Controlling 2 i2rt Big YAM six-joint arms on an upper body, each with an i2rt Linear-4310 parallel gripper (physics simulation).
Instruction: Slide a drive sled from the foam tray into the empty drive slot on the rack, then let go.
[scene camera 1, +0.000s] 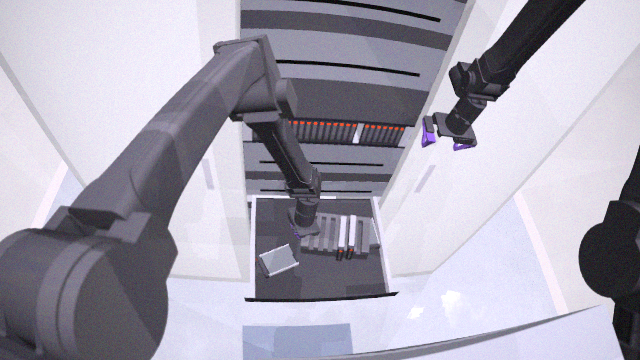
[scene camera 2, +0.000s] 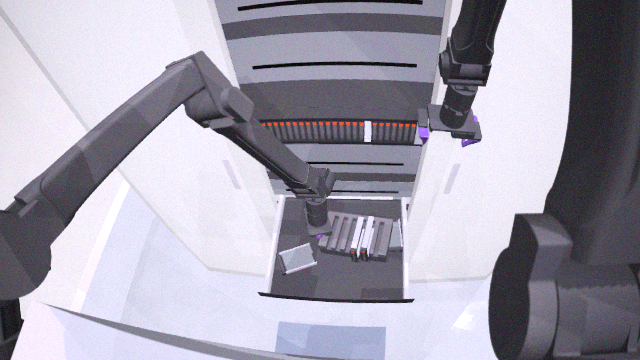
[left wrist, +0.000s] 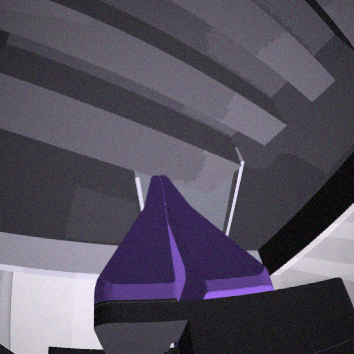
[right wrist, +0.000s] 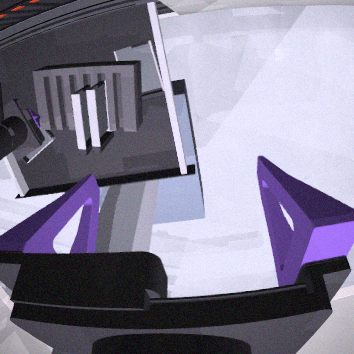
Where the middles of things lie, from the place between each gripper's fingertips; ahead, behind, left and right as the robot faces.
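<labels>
I see the shelf (scene camera 1: 316, 276), which is 45 cm below my right hand, 25 cm to the left of my right hand and 5 cm behind it. My left gripper, measured from the shelf, is 5 cm above the shelf, 6 cm to the left of it and 1 cm past it.
</labels>
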